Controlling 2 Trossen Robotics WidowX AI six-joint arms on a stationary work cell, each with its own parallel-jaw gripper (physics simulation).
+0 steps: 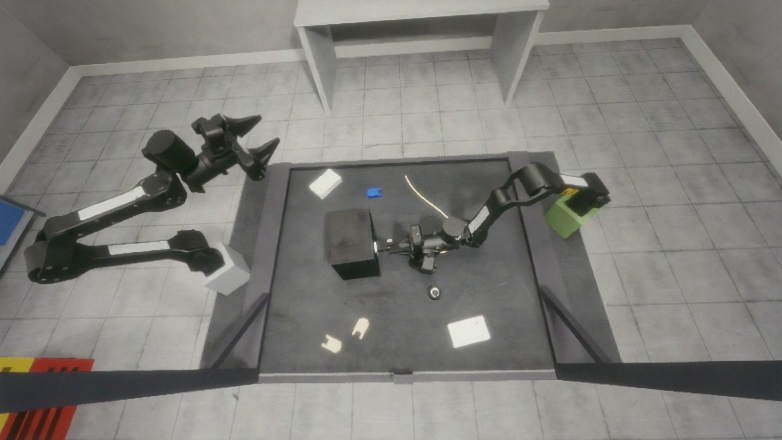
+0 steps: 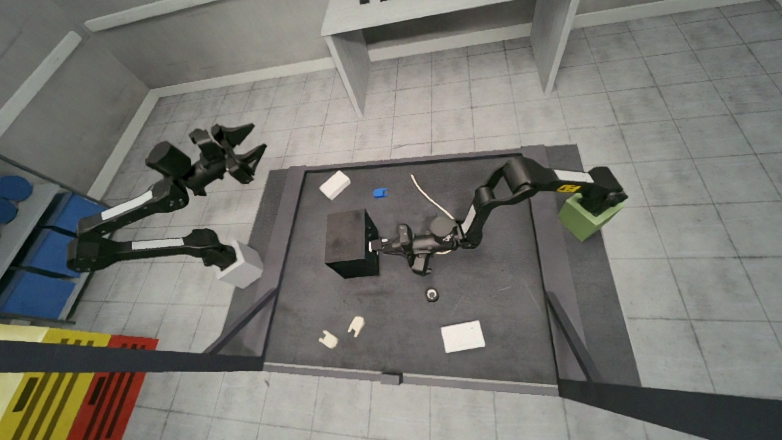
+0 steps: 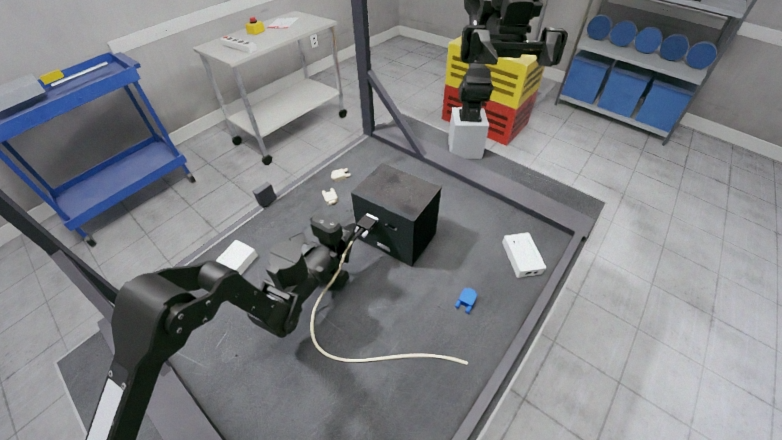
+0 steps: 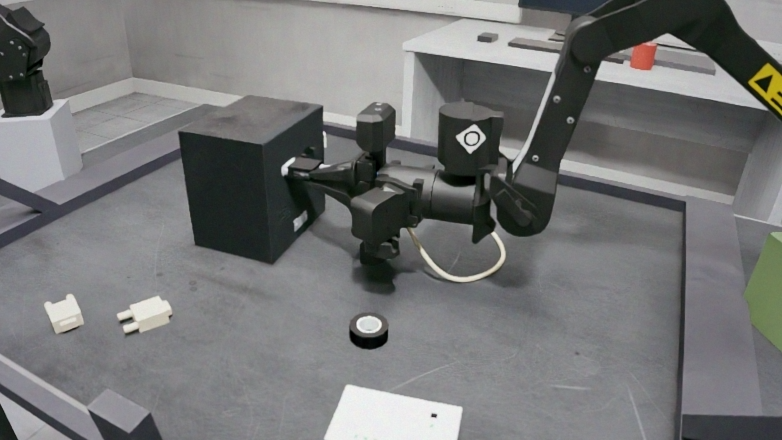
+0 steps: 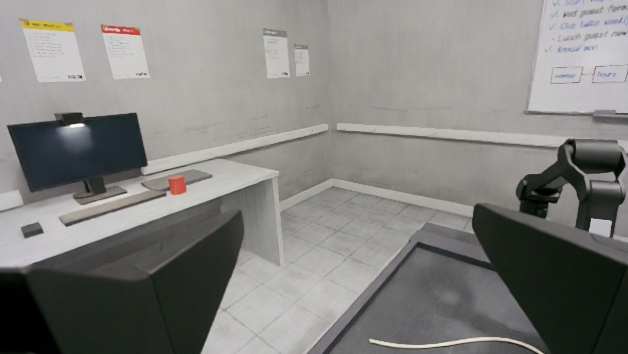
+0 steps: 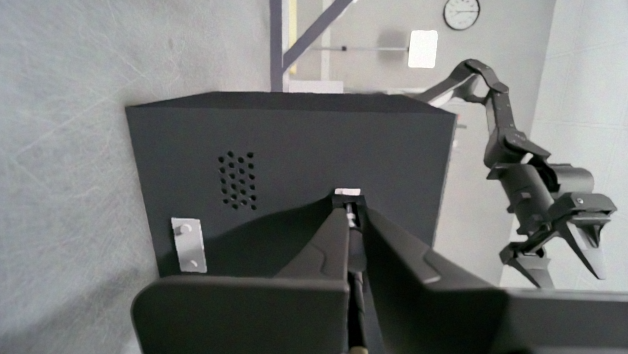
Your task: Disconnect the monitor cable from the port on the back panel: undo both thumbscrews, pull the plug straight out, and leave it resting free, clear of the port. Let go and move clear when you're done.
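Frame: origin at the left arm's base, x ahead, y left, z up, level; centimetres.
Where they show: left gripper, fingertip midpoint: [image 1: 270, 127] [image 2: 259, 134] [image 3: 524, 62] [image 5: 356, 217]; right gripper, fingertip midpoint: [image 1: 388, 251] [image 2: 382, 251] [image 3: 354, 225] [image 4: 309, 177] [image 6: 353, 219]; left arm's base, link origin: [image 1: 212, 262] [image 2: 227, 258] [image 3: 470, 116] [image 4: 28, 110]; right arm's base, link origin: [image 1: 579, 204] [image 2: 595, 202].
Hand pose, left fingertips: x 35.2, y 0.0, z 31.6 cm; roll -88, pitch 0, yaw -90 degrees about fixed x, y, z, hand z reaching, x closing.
Note:
Each offset is from my left fingertips to the top centre of the thing.
The black box {dx +2.2, dy -21.5, dz -27.7 cm} [image 1: 349, 235] [image 2: 345, 235] [image 3: 401, 188] [image 4: 226, 186] [image 6: 300, 145] bears the port on its back panel. The dark plug {dx +9.3, dy -28.5, dz -31.8 cm} [image 3: 366, 221] [image 4: 304, 164] has its white front against the panel. One pale thumbscrew {dx +8.9, dy -26.9, dz -32.2 cm} [image 3: 364, 233] [image 4: 323, 165] shows beside my right gripper [image 1: 383, 247] [image 3: 355, 229] [image 4: 312, 174] [image 6: 349, 212], which is shut on the other thumbscrew, mostly hidden by the fingertips. The cream cable [image 1: 423, 197] [image 2: 432, 199] [image 3: 404, 357] [image 4: 462, 280] [image 5: 450, 344] loops beneath the right arm. My left gripper [image 1: 269, 128] [image 2: 260, 135] [image 5: 356, 217] is open, raised off the mat's left side.
A blue connector {dx +20.0, dy -5.5, dz -42.4 cm} [image 1: 374, 192] [image 3: 467, 299] and white boxes {dx +8.1, dy +9.4, dz -41.0 cm} [image 1: 325, 183] {dx +12.5, dy -61.1, dz -41.0 cm} [image 1: 468, 331] lie around the black box. Two cream connectors {dx -20.6, dy -39.1, dz -42.4 cm} [image 4: 63, 313] {dx -11.3, dy -40.7, dz -42.4 cm} [image 4: 145, 314] and a black tape roll {dx +12.8, dy -46.7, dz -42.4 cm} [image 1: 434, 292] [image 4: 368, 330] lie toward the front. A grey frame [image 4: 716, 306] edges the mat.

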